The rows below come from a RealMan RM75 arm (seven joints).
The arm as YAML. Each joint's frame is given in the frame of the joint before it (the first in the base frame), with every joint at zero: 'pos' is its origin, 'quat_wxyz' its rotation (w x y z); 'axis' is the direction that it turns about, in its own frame. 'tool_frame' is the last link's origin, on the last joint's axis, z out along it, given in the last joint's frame.
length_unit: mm
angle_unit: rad
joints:
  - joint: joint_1
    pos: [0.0, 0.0, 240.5]
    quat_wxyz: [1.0, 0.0, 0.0, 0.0]
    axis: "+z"
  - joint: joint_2
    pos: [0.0, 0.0, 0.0]
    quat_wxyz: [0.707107, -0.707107, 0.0, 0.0]
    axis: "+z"
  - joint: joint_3
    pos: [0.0, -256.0, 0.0]
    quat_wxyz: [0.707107, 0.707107, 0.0, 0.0]
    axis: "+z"
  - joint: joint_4
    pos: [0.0, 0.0, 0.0]
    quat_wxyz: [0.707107, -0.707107, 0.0, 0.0]
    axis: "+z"
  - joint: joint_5
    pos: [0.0, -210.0, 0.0]
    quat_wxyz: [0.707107, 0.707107, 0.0, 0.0]
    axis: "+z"
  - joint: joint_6
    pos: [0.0, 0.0, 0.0]
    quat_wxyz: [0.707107, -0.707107, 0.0, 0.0]
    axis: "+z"
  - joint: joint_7
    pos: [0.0, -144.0, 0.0]
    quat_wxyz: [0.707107, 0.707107, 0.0, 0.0]
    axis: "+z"
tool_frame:
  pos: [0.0, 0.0, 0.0]
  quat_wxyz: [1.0, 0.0, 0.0, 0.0]
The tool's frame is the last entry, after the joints.
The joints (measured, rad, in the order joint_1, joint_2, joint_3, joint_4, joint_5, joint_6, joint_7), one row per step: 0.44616 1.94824 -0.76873 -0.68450 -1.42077 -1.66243 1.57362; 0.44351 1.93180 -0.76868 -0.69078 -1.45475 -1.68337 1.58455; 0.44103 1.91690 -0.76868 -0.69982 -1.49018 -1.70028 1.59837; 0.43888 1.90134 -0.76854 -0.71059 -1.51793 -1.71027 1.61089; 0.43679 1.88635 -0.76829 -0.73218 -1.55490 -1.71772 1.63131; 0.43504 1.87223 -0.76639 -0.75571 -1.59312 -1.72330 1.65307; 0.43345 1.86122 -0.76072 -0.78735 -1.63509 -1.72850 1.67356; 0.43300 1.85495 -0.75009 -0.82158 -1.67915 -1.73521 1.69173; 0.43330 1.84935 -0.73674 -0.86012 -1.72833 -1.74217 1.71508; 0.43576 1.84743 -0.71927 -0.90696 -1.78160 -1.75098 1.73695; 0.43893 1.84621 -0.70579 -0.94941 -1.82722 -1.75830 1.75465
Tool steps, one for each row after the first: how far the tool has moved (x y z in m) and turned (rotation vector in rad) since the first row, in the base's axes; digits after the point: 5 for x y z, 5 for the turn. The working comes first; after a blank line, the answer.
Tool pose at each row, in the base's axes (x y z in m, rotation vector in rad; the steps are taken from these numbers as rounded here): 0.24584 0.33927 0.09757 -2.39341 0.66428 1.26945; 0.24888 0.33622 0.10024 -2.43693 0.66787 1.22723; 0.25193 0.33359 0.10273 -2.47750 0.67665 1.18092; 0.25479 0.33224 0.10680 -2.50585 0.68163 1.13575; 0.25733 0.33132 0.11131 -2.53793 0.68986 1.07524; 0.25991 0.33073 0.11613 -2.56494 0.69984 1.01172; 0.26181 0.33040 0.12138 -2.58815 0.70196 0.94289; 0.26305 0.33009 0.12609 -2.60670 0.70029 0.87720; 0.26434 0.32995 0.13143 -2.62111 0.70382 0.80546; 0.26435 0.33021 0.13718 -2.63205 0.69805 0.73016; 0.26388 0.33069 0.14230 -2.63875 0.68988 0.66290

0.00304 -0.00305 0.00267 -0.02816 -0.03421 0.00766; 0.00609 -0.00568 0.00516 -0.05674 -0.06931 0.01052; 0.00895 -0.00703 0.00923 -0.07490 -0.10245 0.00979; 0.01149 -0.00795 0.01374 -0.09647 -0.14547 0.00559; 0.01407 -0.00854 0.01856 -0.11582 -0.18934 -0.00225; 0.01597 -0.00887 0.02381 -0.12915 -0.23766 -0.00898; 0.01721 -0.00918 0.02852 -0.13852 -0.28402 -0.01485; 0.01850 -0.00932 0.03386 -0.14819 -0.33313 -0.02635; 0.01851 -0.00906 0.03961 -0.15190 -0.38629 -0.03531; 0.01804 -0.00858 0.04473 -0.15259 -0.43431 -0.04287
